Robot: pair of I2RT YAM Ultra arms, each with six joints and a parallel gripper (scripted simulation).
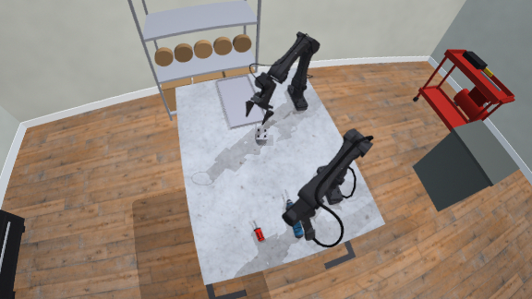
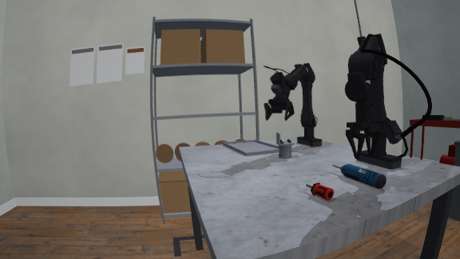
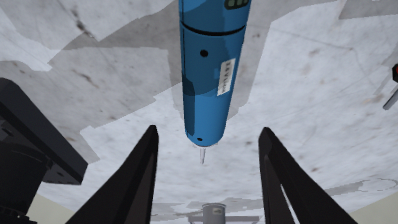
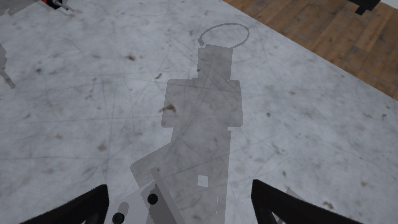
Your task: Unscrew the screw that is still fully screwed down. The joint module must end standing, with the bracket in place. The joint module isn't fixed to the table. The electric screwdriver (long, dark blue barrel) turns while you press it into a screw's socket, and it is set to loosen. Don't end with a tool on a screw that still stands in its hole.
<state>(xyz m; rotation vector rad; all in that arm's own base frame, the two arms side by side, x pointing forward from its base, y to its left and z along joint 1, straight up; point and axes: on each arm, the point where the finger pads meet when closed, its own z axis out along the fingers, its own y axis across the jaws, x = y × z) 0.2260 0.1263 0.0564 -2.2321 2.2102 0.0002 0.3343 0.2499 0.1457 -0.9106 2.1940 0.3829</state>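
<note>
My right hand is 40 mm past the grey bracket, 10 mm to the right of it and 100 mm above it. Round my right hand: screw: 20 mm behind, 30 mm to the left, 110 mm below; then flat grey tray: 30 mm ahead, 310 mm to the right, 170 mm below; then joint module: 40 mm behind, 10 mm to the left, 140 mm below.
</note>
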